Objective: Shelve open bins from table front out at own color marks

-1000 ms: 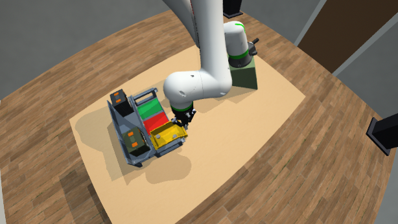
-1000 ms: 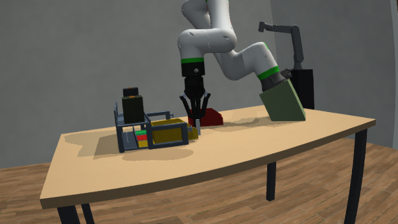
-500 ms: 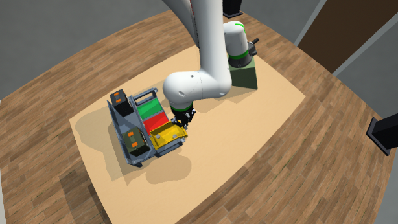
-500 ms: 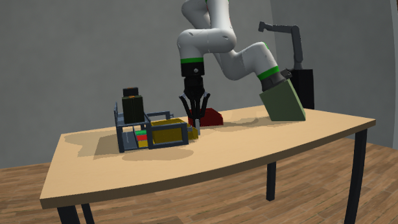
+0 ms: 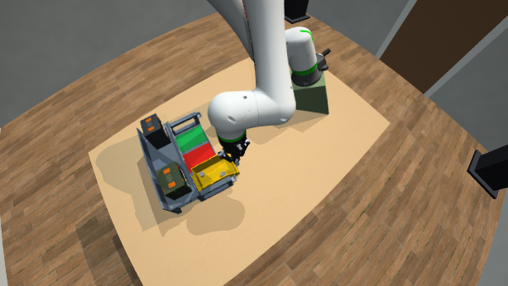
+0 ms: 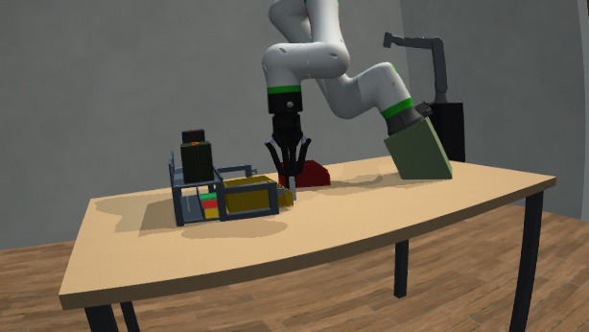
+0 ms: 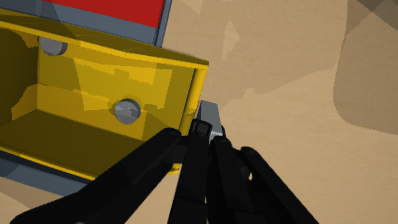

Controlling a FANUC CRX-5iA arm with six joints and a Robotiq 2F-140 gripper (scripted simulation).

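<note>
The yellow bin lies 10 cm ahead of my hand and 1 cm to the right of it. Round my hand: red bin (25 cm to the right, 14 cm behind, 1 cm below).
</note>
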